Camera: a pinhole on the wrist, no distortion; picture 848 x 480 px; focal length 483.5 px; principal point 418.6 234.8 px. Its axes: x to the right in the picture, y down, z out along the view. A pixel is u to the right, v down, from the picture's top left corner.
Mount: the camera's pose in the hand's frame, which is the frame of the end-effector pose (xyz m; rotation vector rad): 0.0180 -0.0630 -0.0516 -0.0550 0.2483 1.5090
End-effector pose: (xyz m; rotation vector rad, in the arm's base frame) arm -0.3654 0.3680 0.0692 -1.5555 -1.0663 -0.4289
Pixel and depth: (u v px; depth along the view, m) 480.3 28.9 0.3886
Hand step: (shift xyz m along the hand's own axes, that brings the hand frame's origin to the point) 0.2338 0.0483 0.2975
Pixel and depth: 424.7 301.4 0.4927
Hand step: 0.0141 0.0409 0.4348
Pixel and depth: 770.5 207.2 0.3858
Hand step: 0.1010 0.2837 0.2663
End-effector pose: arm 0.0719 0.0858 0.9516 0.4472 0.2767 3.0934
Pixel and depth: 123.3 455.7 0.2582
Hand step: -0.0724 -0.1608 0.2446
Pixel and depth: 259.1 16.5 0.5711
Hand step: 0.3388 -0.1563 0.5110
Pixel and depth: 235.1 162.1 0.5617
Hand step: 0.1648 -0.1710 0.5271
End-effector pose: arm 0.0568 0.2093 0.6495 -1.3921 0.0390 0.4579
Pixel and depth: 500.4 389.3 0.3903
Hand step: -0.0528 0.0838 0.3301
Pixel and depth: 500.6 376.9 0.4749
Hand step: -0.0561 0.1150 0.4113
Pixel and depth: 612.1 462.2 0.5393
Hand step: -0.1552 0.2673 0.4609
